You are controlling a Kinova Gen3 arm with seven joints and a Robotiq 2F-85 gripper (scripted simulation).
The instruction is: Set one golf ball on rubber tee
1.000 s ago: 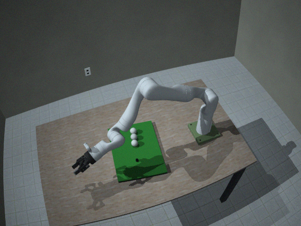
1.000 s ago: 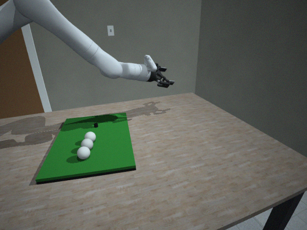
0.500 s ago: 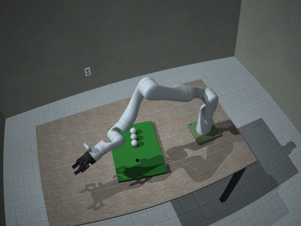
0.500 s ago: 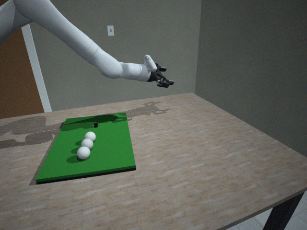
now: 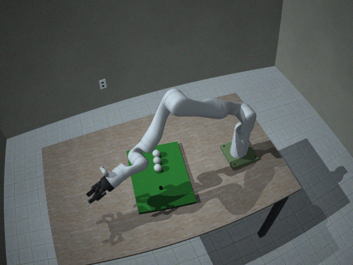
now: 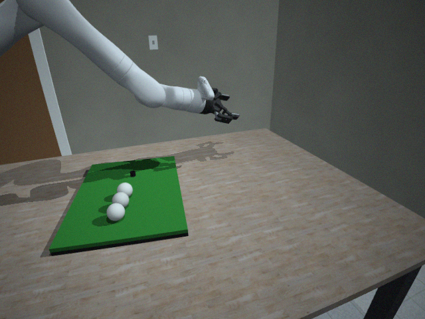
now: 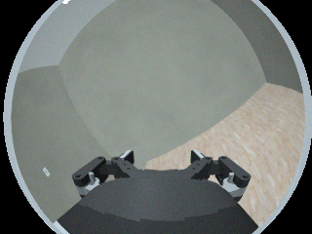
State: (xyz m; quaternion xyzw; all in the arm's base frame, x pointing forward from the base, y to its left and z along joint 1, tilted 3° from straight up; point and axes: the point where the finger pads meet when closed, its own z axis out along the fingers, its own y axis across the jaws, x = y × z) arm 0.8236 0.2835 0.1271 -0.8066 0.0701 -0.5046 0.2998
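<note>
The white golf ball is 36 cm behind my hand, 30 cm to the right of it and 16 cm below it. The rest, counted from my hand: green mat (35 cm behind, 19 cm below, 17 cm to the right).
</note>
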